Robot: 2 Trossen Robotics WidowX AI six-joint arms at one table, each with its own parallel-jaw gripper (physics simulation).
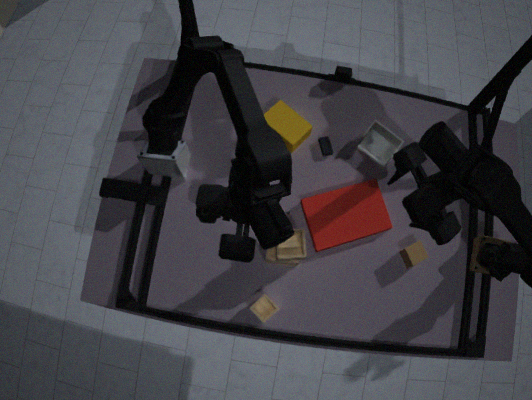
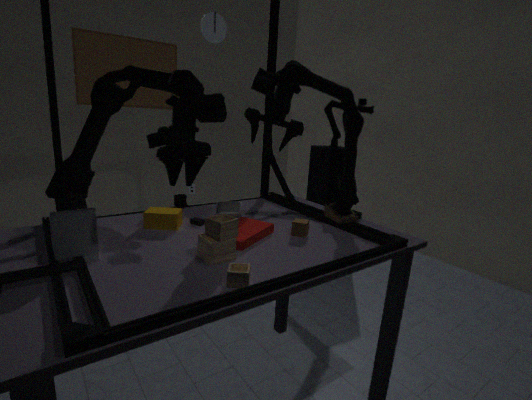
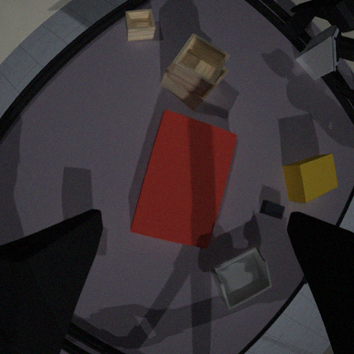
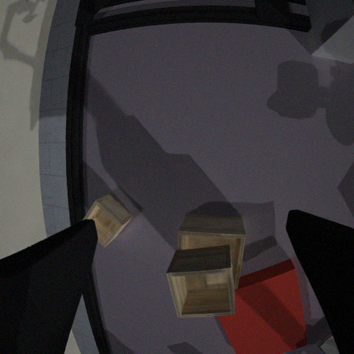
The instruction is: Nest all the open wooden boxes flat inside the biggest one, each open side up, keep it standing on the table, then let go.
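Where they show: left gripper, fingertip midpoint: [image 1: 399,204] [image 2: 265,147]; right gripper, fingertip midpoint: [image 1: 235,227] [image 2: 180,185]; left arm's base at its link origin: [image 1: 492,255] [image 2: 341,209]; right arm's base at its link origin: [image 1: 162,148] [image 2: 72,217].
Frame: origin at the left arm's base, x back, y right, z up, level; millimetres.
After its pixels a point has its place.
The biggest open wooden box [image 1: 270,256] {x -596, y -105, z -52 mm} [image 2: 217,248] {x -586, y -120, z -10 mm} [image 3: 180,92] [image 4: 212,225] stands open side up on the table. A middle-sized open box [image 1: 292,245] {x -550, y -77, z 12 mm} [image 2: 221,228] {x -576, y -121, z 45 mm} [image 3: 202,65] [image 4: 200,295] sits on top of it, open side up and offset to one side, not down inside it. The smallest open box [image 1: 263,307] {x -585, y -235, z -51 mm} [image 2: 238,275] {x -597, y -259, z -22 mm} [image 3: 140,25] [image 4: 109,220] stands apart near the front edge, open side up. My right gripper [image 2: 181,181] {x -676, y -91, z 161 mm} [image 4: 194,226] is open and empty, pointing down high above the table. My left gripper [image 1: 401,205] {x -369, y 4, z 245 mm} [image 2: 267,145] {x -369, y 4, z 245 mm} [image 3: 198,222] is open and empty, raised at the right.
A red slab [image 1: 346,215] {x -429, y 33, z -26 mm} [image 2: 255,232] {x -406, y -20, z -26 mm} [image 3: 184,180] [image 4: 272,310] lies close beside the stack. A small wooden cube [image 1: 414,254] {x -235, y -36, z -7 mm} [image 2: 300,227] {x -245, y -51, z -22 mm} stands right of it. A yellow block [image 1: 289,125] {x -618, y 231, z 1 mm} [image 2: 163,218] {x -638, y 202, z -16 mm} [image 3: 312,177], black item [image 1: 325,145] {x -513, y 214, z -38 mm} [image 3: 272,209] and grey open box [image 1: 381,142] {x -357, y 267, z -49 mm} [image 3: 242,277] are behind.
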